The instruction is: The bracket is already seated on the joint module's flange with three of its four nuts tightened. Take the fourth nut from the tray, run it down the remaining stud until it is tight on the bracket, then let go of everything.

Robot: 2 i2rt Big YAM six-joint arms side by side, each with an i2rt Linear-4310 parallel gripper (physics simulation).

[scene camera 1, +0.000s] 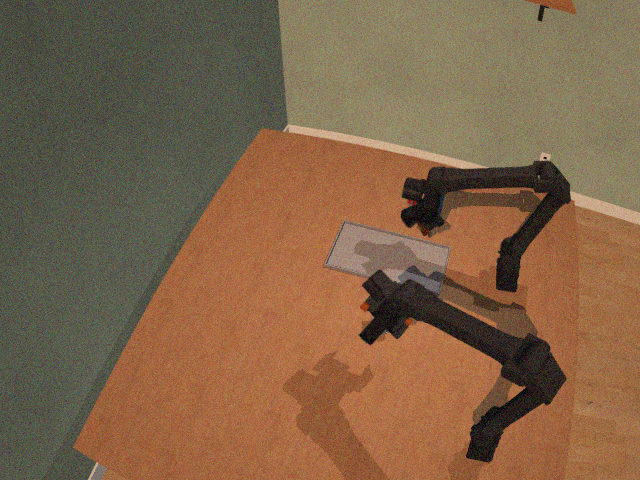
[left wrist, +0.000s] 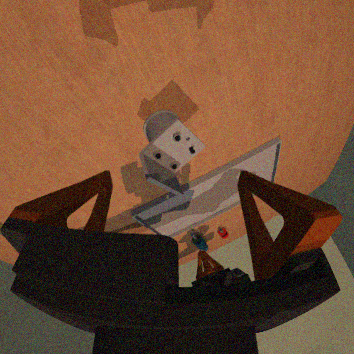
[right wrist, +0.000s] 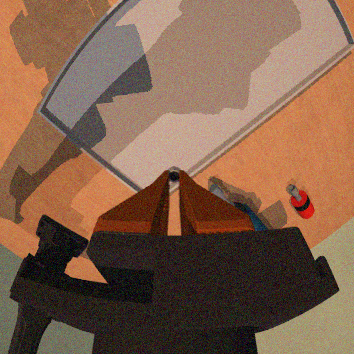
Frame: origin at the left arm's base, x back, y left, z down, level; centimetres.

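Seen in the pictures: left gripper, fingertip midpoint: [left wrist: 174, 177]; right gripper, fingertip midpoint: [scene camera 1: 424, 234] [left wrist: 200, 250] [right wrist: 173, 177]; left arm's base, origin of the base link: [scene camera 1: 482, 443]; right arm's base, origin of the base link: [scene camera 1: 506, 278] [right wrist: 61, 235].
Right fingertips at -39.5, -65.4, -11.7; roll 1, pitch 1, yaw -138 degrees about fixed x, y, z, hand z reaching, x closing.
Offsets run from my right fingertips to a thing's top centre, as dx, dy, dz. Level surfaces: height alone.
The pale bracket [left wrist: 182, 141] with several dark round spots sits at the rounded grey joint module @[-5.0, +32.9, +4.3] [left wrist: 159, 124] in the left wrist view; which spots are nuts or the bare stud is too small to tell. In scene camera 1 the left gripper hides them. My left gripper [scene camera 1: 386, 315] [left wrist: 174, 177] is open and empty, high above the bracket. My right gripper [scene camera 1: 425, 232] [left wrist: 200, 250] [right wrist: 173, 177] is shut on a small dark round nut @[-0.2, +0.2, -0.2] [right wrist: 174, 175] at its fingertips. It is above the near corner of the grey tray @[-10.4, +4.6, +10.1] [scene camera 1: 343, 237] [left wrist: 264, 159] [right wrist: 162, 145] in the right wrist view.
A red and black cylinder @[-9.3, -25.0, +8.3] [left wrist: 223, 232] [right wrist: 303, 204] and a blue-handled tool @[+1.1, -22.0, +7.6] [left wrist: 200, 242] [right wrist: 256, 219] lie beside the tray, near the right gripper. Arm shadows cross the tray and table @[dz +11.7] [scene camera 1: 217, 289]. Walls stand beyond the table's left and back edges in scene camera 1.
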